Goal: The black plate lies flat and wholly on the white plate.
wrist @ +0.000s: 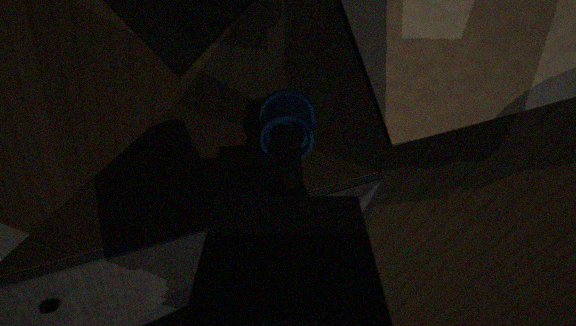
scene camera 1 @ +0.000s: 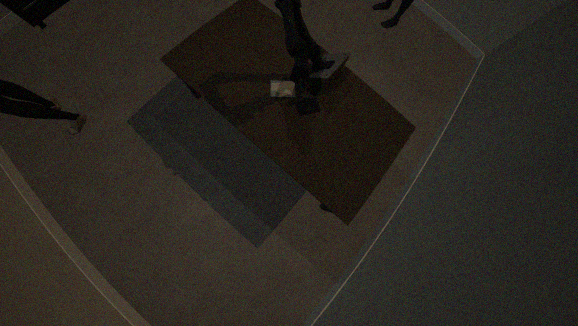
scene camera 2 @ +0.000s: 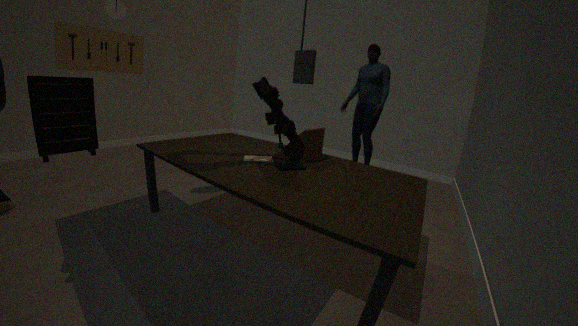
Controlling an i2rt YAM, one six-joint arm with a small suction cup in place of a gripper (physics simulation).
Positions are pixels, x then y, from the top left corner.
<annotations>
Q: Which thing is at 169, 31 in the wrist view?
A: A black plate.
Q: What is my suction cup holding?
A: Nothing.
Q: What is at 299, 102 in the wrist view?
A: My suction cup.
</annotations>
